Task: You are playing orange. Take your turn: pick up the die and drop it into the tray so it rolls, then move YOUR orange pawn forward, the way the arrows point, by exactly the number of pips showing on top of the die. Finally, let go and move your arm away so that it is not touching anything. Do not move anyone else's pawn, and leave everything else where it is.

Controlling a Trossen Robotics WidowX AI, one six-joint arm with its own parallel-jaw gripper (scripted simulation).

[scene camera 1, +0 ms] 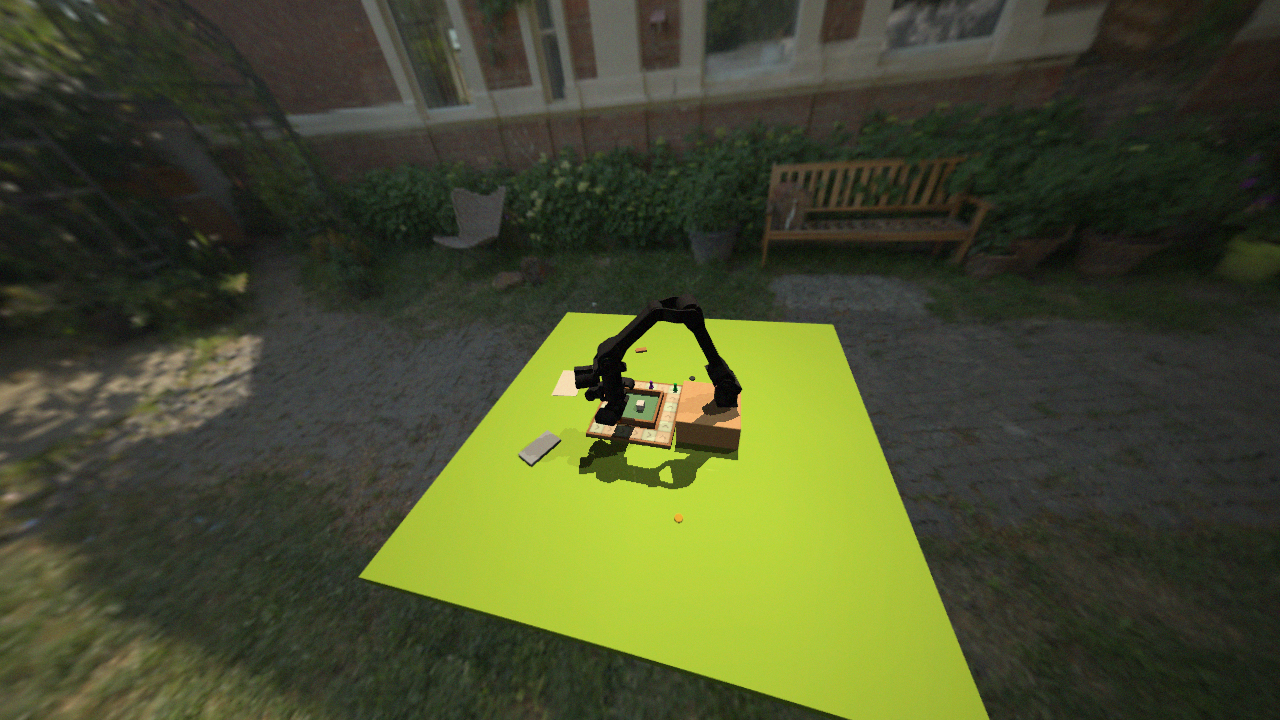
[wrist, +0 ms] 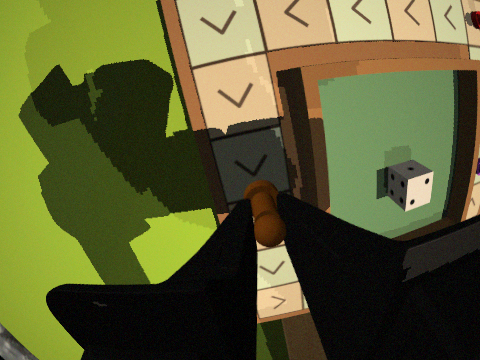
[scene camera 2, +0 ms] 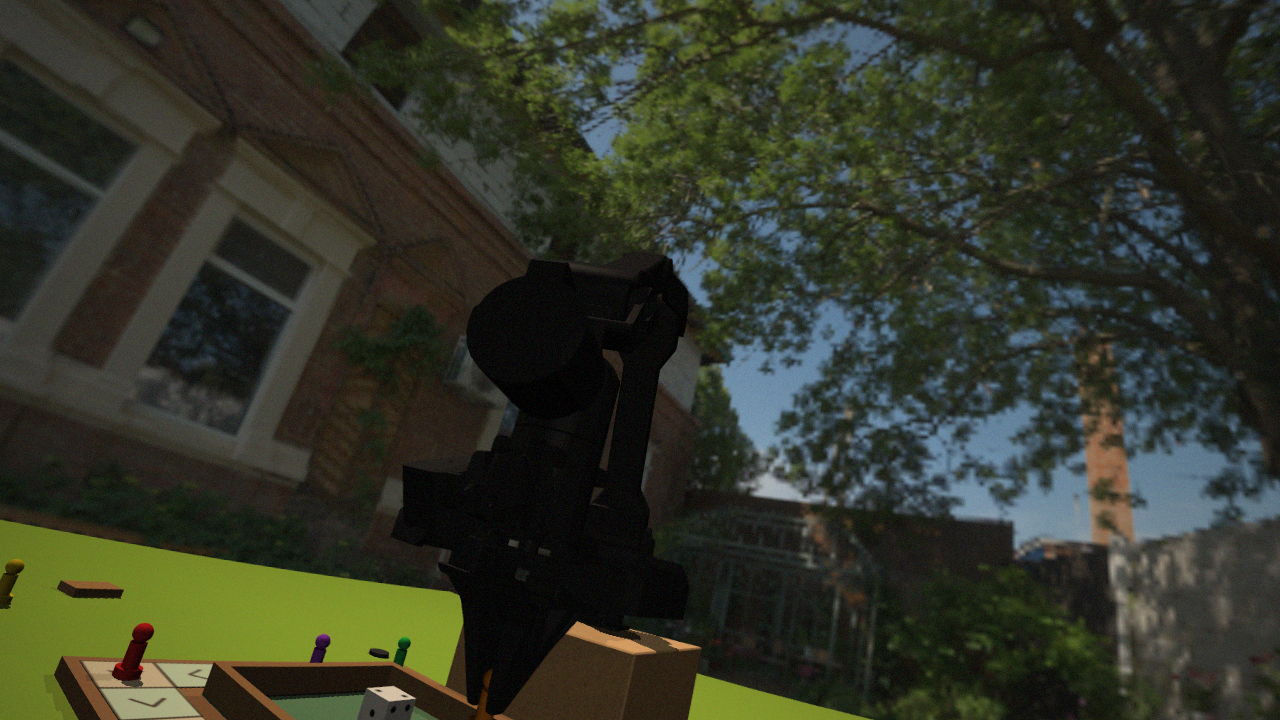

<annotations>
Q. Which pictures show the grey slab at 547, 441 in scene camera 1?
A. Scene camera 1 only.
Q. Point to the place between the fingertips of the gripper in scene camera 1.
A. At 619, 418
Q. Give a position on a green tray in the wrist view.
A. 371, 122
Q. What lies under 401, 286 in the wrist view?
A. The gripper.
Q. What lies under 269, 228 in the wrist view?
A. An orange pawn.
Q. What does the gripper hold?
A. An orange pawn.
</annotations>
